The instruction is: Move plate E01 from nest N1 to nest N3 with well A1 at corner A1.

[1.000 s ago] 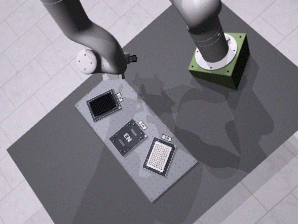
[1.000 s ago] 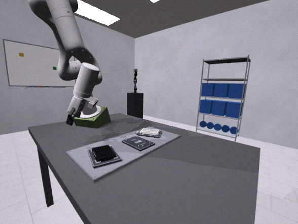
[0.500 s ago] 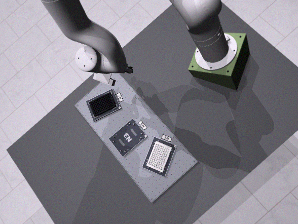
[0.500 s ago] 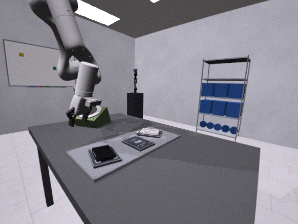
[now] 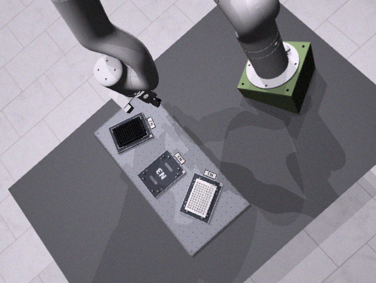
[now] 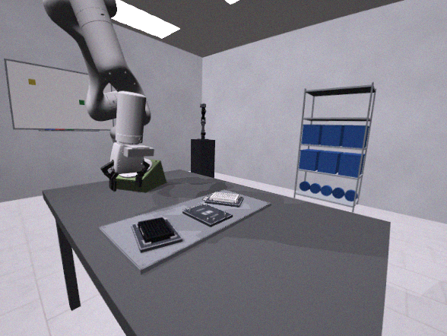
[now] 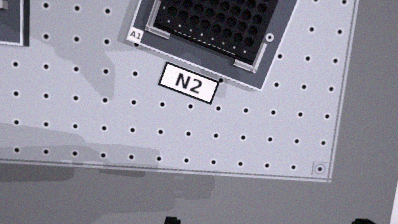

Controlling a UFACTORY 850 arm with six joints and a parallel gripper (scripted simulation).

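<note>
The white well plate E01 is 42 cm to the left of my hand, 11 cm below it and 6 cm ahead of it. Round my hand: nest N3 (26 cm to the left, 14 cm ahead, 12 cm below); dark nest N1 (42 cm to the left, 12 cm below, 6 cm ahead); black plate E07 (16 cm ahead, 11 cm below, 4 cm to the left).
</note>
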